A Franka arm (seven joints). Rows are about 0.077 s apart.
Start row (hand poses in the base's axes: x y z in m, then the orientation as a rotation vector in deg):
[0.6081, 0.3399, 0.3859, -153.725, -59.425, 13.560]
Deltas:
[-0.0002, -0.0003, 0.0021, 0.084, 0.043, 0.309]
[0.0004, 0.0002, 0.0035, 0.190, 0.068, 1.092]
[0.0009, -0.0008, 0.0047, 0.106, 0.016, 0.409]
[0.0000, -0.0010, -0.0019, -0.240, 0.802, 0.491]
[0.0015, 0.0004, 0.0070, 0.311, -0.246, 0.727]
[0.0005, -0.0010, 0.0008, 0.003, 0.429, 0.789]
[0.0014, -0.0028, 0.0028, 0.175, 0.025, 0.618]
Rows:
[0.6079, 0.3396, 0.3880, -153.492, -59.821, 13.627]
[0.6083, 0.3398, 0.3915, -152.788, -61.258, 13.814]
[0.6092, 0.3390, 0.3962, -152.494, -61.792, 13.850]
[0.6092, 0.3380, 0.3943, -152.145, -62.252, 15.136]
[0.6107, 0.3384, 0.4013, -151.625, -63.264, 14.768]
[0.6112, 0.3374, 0.4021, -151.058, -64.195, 15.476]
[0.6126, 0.3346, 0.4049, -150.590, -64.992, 15.520]

